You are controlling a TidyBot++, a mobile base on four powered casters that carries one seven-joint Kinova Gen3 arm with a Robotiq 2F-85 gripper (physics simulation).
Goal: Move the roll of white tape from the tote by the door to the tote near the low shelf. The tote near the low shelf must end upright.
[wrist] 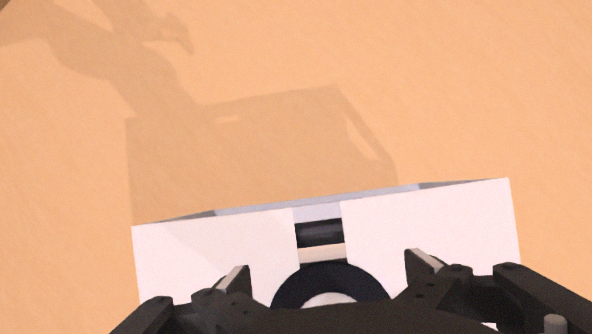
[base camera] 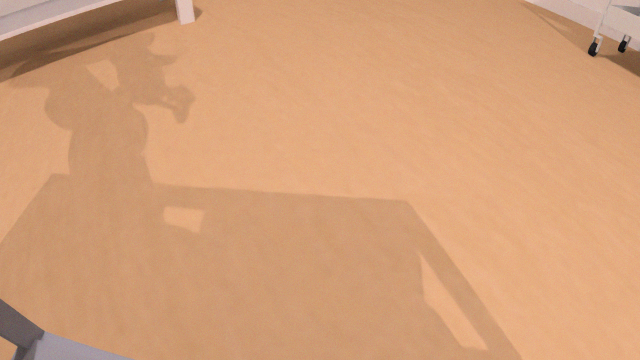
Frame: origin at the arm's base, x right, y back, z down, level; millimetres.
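Seen in the pictures: gripper, fingertip midpoint: (wrist: 327,275).
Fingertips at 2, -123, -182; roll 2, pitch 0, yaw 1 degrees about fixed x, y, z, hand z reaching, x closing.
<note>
A point is followed by its place in that frame, as x, y, z.
My gripper (wrist: 327,275) @[2, -123, -182] is open, with its two dark fingers wide apart and nothing between them. It hangs over the white top of my own base (wrist: 430,220) @[139, -112, 14] in the wrist view. The roll of white tape, the tote by the door, the tote near the low shelf and the low shelf do not show in either view.
A white piece of furniture with a square leg (base camera: 185,11) @[-542, -1185, 351] stands at the upper left of the base camera view. A white cart (base camera: 625,19) @[948, -1165, 223] on black casters stands at the upper right, near a wall. Shadows of my arm and base lie on the tan floor (base camera: 350,110) @[12, -651, 397] (wrist: 450,90) @[402, -381, 397].
</note>
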